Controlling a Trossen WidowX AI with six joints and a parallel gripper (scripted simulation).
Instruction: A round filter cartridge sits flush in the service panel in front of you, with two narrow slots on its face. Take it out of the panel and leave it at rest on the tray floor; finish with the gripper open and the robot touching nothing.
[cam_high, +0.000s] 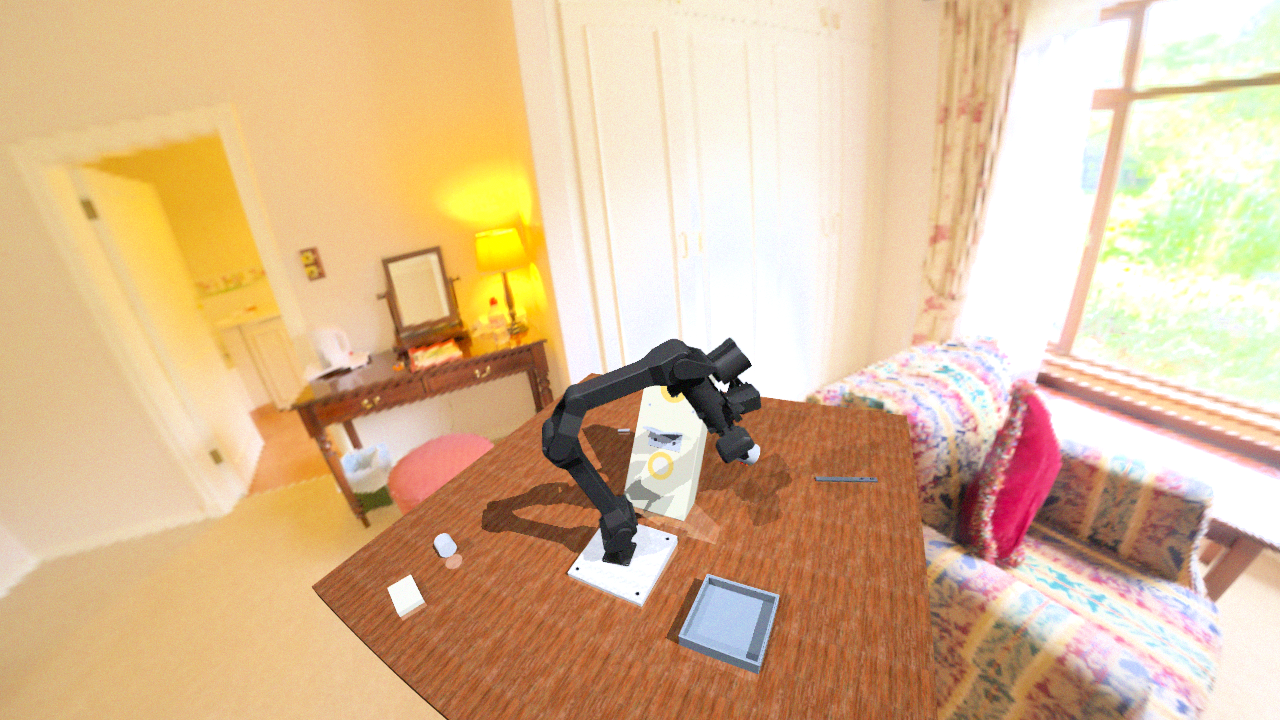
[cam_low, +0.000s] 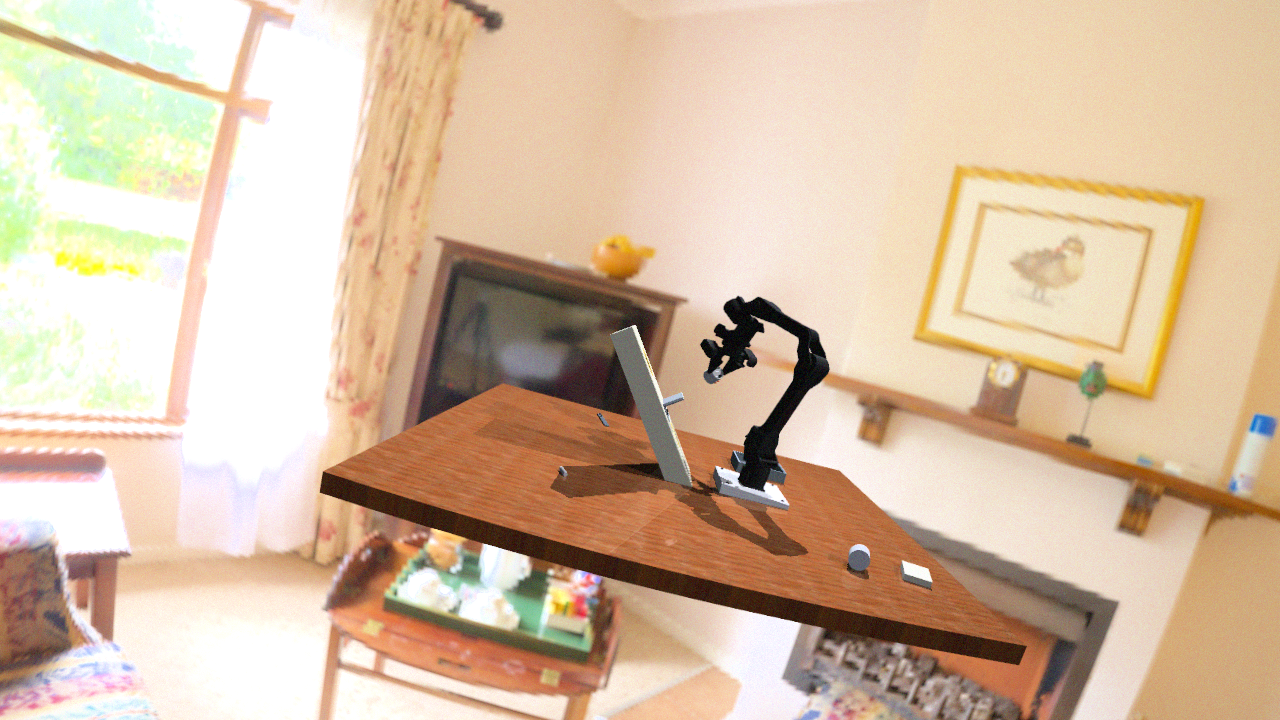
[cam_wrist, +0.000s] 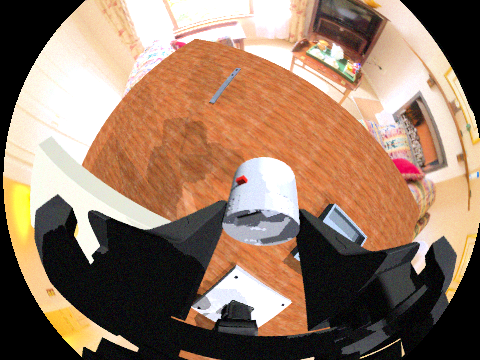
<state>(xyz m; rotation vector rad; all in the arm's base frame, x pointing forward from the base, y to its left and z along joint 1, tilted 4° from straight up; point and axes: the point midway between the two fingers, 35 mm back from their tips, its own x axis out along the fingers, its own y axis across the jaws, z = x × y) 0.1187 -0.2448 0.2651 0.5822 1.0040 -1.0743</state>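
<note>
Right now the grey tray is 250 mm below my gripper tip, 220 mm behind it and 10 mm to the right of it. Round my gripper tip: filter cartridge right at my gripper tip; then white block 700 mm to the left, 360 mm behind, 260 mm below; then cream service panel 210 mm ahead, 200 mm to the left, 80 mm below.
</note>
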